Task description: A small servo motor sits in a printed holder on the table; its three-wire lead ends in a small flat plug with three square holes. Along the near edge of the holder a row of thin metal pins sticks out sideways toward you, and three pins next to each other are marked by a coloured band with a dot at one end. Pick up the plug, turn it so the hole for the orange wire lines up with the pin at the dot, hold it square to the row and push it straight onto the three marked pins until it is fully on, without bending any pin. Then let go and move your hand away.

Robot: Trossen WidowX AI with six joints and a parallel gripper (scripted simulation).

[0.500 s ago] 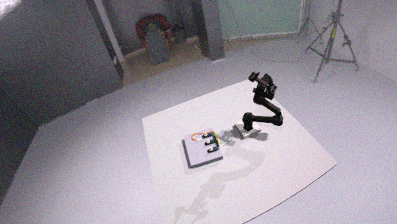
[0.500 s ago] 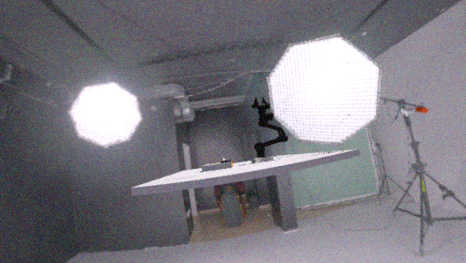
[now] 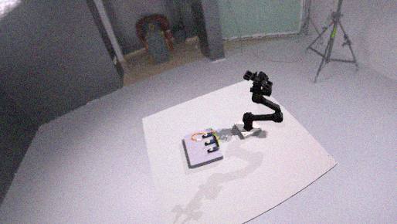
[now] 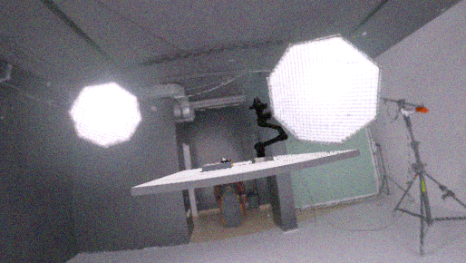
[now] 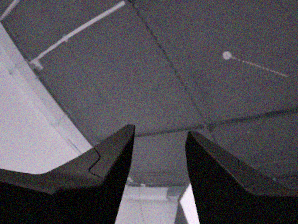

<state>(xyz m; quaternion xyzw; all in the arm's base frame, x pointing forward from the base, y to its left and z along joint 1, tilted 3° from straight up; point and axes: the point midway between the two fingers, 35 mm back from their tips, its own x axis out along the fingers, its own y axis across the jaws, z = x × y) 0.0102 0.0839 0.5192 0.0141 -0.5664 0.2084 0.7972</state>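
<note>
The green marked band lies 280 mm ahead of my gripper tip, 180 mm to the right of it and 520 mm below it. From my gripper tip the other things lie so: grey printed holder: 440 mm ahead, 180 mm to the right, 570 mm below.
</note>
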